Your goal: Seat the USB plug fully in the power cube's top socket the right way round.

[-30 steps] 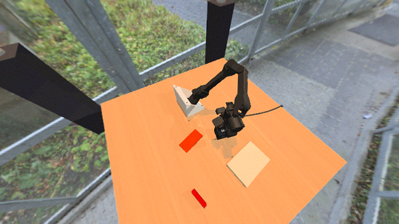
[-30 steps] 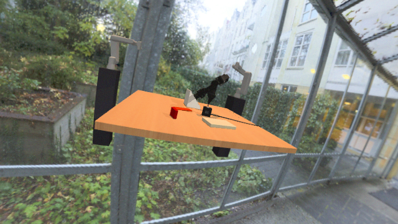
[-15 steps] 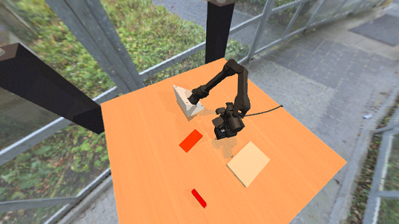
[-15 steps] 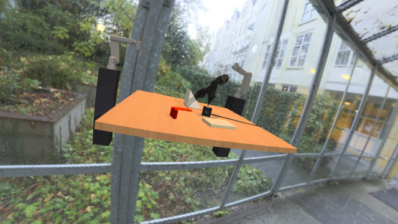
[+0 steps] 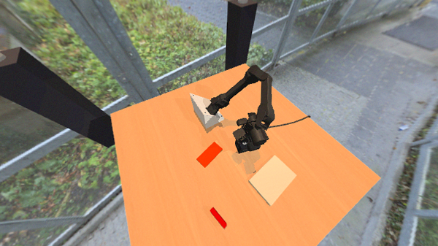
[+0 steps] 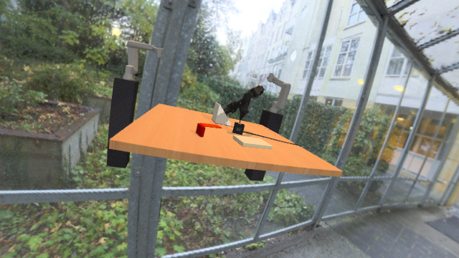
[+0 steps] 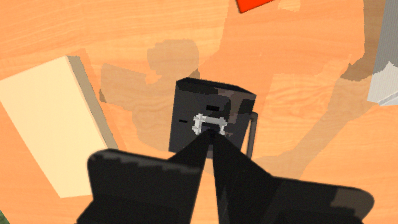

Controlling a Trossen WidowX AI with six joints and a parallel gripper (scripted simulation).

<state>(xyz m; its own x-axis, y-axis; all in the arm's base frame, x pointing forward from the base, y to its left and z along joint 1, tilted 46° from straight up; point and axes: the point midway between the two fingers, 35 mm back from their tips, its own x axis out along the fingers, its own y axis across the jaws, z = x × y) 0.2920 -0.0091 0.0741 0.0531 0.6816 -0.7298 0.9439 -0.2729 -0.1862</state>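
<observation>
The grey USB plug is 2 cm below my gripper tip. The rest, counted from my gripper tip: red bar 34 cm to the right, 21 cm ahead, 8 cm below.
</observation>
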